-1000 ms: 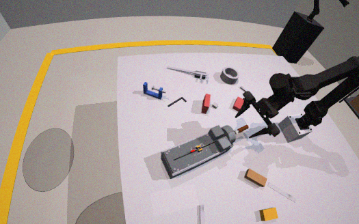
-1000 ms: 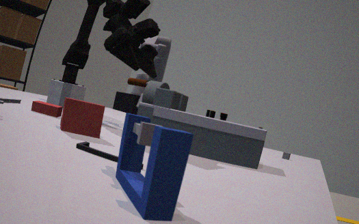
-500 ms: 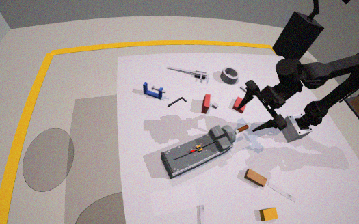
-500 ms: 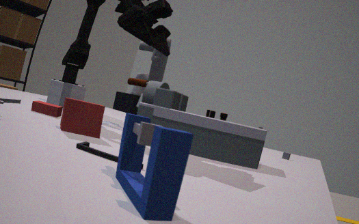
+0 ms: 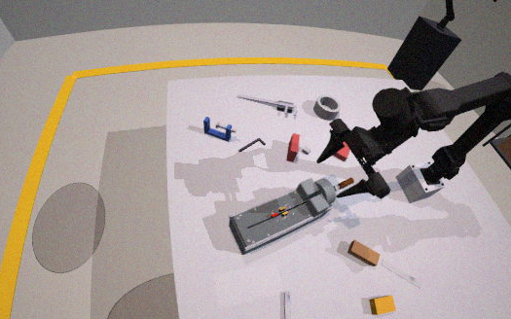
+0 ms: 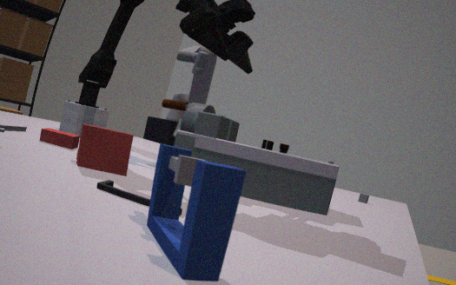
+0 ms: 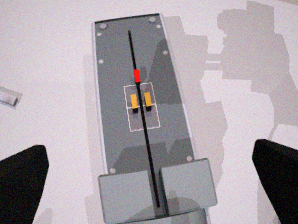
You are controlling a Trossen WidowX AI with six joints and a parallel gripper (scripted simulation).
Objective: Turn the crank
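Right now the crank handle is 100 mm behind my gripper tip, 30 mm to the right of it and 90 mm below it. Also, from my gripper tip: tan block: 160 mm behind, 150 mm to the left, 190 mm below; then red pointer: 100 mm ahead, 30 mm to the left, 120 mm below; then black hex key: 100 mm ahead, 250 mm to the right, 200 mm below.
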